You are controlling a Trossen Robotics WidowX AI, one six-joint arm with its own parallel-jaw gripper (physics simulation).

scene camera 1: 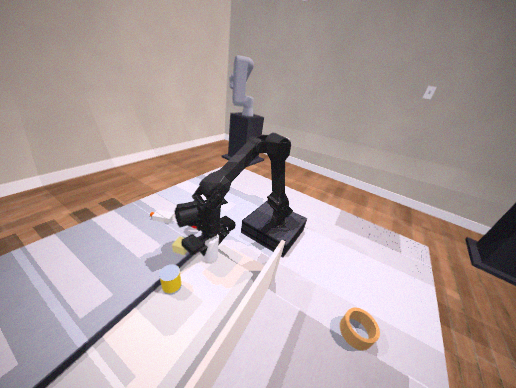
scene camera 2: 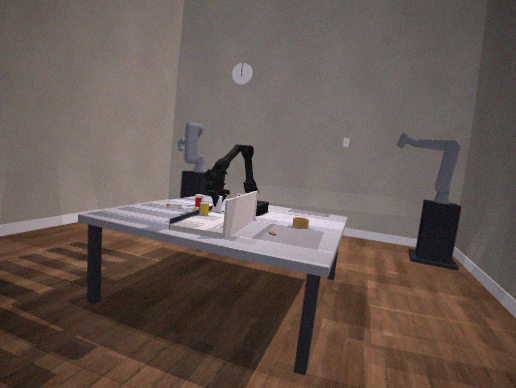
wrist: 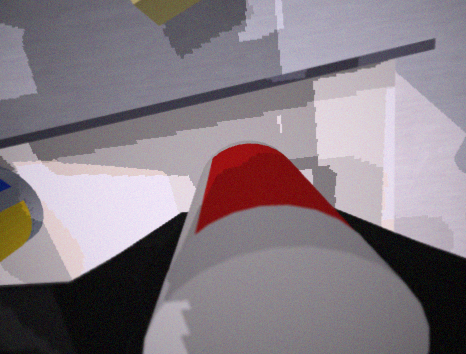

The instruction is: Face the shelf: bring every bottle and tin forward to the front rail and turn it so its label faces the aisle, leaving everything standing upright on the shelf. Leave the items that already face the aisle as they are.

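Places are measured from the arm's base along level axes (x ahead, y left, z up), in millimetres.
Pixels of known places: gripper, between the fingertips: [scene camera 1: 210, 250] [scene camera 2: 217, 206]; arm's base, origin of its link: [scene camera 1: 277, 221].
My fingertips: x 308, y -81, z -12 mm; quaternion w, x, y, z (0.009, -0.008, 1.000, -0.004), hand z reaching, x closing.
Ahead of a thing's pixels: the offset from my fingertips to its top centre. "spot": to the spot under its first point.
A white bottle with a red label {dx +0, dy -1, dz +66 mm} [scene camera 1: 212, 251] [scene camera 2: 218, 204] [wrist: 295, 285] is upright between the fingers of my gripper [scene camera 1: 210, 236] [scene camera 2: 218, 196] [wrist: 253, 217], which is shut on it. The label shows on the side toward the dark front rail [scene camera 1: 100, 335] [scene camera 2: 182, 217] [wrist: 150, 108]. I cannot tell whether its base touches the shelf. A yellow tin {dx +155, dy +7, dz +34 mm} [scene camera 1: 170, 283] [scene camera 2: 204, 209] [wrist: 15, 230] stands upright near the rail; a blue patch shows on it in the wrist view. A red-and-white tin {dx -85, dy -194, dz +37 mm} [scene camera 1: 194, 227] [scene camera 2: 198, 201] stands behind the gripper, mostly hidden in scene camera 1.
A cream back panel {spot: dx +118, dy +257, dz +38 mm} [scene camera 1: 240, 325] [scene camera 2: 241, 215] stands along the shelf. A yellow block {dx +38, dy -122, dz -24 mm} [scene camera 1: 178, 245] [wrist: 162, 10] lies outside the rail. A pale object with an orange end {dx +2, dy -338, dz -34 mm} [scene camera 1: 162, 218] [scene camera 2: 175, 205] lies farther off. An orange ring {dx -140, dy +503, dz -12 mm} [scene camera 1: 345, 330] [scene camera 2: 300, 223] is behind the panel.
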